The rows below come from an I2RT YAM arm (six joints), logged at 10 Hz.
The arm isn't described. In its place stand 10 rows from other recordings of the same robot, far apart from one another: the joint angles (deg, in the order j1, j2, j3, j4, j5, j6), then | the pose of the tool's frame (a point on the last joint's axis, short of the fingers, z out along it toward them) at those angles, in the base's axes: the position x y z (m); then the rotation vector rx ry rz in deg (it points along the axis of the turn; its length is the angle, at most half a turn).
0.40, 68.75, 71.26, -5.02, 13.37, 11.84 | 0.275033, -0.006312, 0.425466, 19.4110, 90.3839, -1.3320
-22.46, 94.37, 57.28, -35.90, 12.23, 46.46 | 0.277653, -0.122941, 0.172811, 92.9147, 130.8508, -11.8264
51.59, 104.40, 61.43, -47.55, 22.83, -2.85 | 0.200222, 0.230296, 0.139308, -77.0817, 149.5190, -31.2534
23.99, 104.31, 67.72, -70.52, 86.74, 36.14 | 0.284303, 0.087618, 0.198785, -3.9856, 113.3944, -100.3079
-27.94, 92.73, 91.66, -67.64, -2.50, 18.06 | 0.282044, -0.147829, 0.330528, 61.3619, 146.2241, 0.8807
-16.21, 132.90, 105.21, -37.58, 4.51, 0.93 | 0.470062, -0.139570, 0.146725, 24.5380, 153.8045, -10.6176
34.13, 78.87, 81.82, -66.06, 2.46, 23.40 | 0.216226, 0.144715, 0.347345, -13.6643, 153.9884, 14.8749
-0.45, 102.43, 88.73, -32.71, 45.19, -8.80 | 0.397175, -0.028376, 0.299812, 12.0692, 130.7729, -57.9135
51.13, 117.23, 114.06, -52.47, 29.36, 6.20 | 0.294744, 0.337859, 0.307903, -41.8077, 129.9467, -11.0971
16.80, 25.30, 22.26, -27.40, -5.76, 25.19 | 0.117192, 0.039115, 0.217811, 5.4635, 122.8715, 30.9807
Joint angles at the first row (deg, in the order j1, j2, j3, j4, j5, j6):
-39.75, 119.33, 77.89, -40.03, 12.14, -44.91
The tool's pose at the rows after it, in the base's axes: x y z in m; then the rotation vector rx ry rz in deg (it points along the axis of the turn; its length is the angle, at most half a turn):
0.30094, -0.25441, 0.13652, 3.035, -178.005, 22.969
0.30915, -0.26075, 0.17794, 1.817, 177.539, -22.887
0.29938, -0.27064, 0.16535, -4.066, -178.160, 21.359
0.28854, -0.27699, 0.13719, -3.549, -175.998, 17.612
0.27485, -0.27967, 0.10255, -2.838, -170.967, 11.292
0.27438, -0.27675, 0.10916, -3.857, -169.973, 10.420
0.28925, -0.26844, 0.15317, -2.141, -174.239, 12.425
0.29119, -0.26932, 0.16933, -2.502, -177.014, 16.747
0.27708, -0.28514, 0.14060, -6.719, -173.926, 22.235
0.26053, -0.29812, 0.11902, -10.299, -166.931, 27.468
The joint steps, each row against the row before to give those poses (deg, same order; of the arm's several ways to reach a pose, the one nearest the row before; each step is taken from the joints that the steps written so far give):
0.57, -0.90, 3.01, -3.21, -0.63, 2.85
-0.02, -1.13, 8.20, -8.51, -0.70, 3.08
-1.97, 1.17, -1.07, 0.66, -0.02, -0.37
-1.72, 2.48, -2.78, 2.14, -0.22, -1.73
-1.58, 4.04, -2.01, -0.39, 0.85, -1.38
0.29, -0.66, 0.57, -2.49, 0.28, 1.12
2.18, -4.19, 4.18, -4.62, -2.07, 0.63
0.09, -2.25, 0.28, 1.58, -0.07, -0.04
-2.69, 1.88, -4.20, 7.14, 4.22, -0.22
-2.43, 2.14, -2.23, 3.18, 6.95, 0.02

